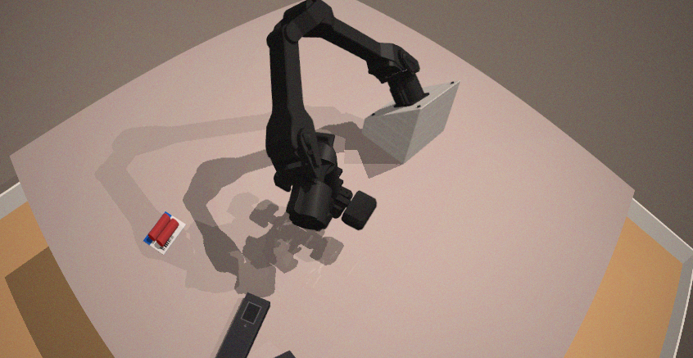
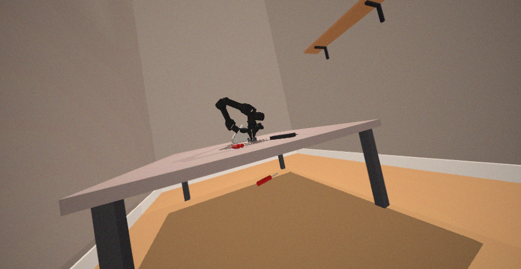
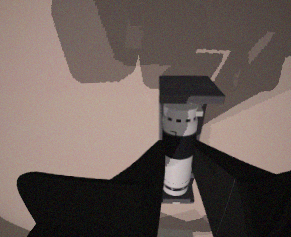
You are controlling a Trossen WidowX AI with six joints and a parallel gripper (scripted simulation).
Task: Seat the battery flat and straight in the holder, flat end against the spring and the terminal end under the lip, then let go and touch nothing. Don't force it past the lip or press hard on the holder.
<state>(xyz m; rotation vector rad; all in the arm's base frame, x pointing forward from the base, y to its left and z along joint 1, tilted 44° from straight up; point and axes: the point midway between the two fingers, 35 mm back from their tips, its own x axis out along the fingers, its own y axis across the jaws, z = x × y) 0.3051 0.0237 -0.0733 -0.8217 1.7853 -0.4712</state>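
Right now my gripper tip is 1 cm below the battery. Round my gripper tip: black remote-like device 30 cm ahead, 12 cm to the left; red object 34 cm ahead, 20 cm below, 2 cm to the right.
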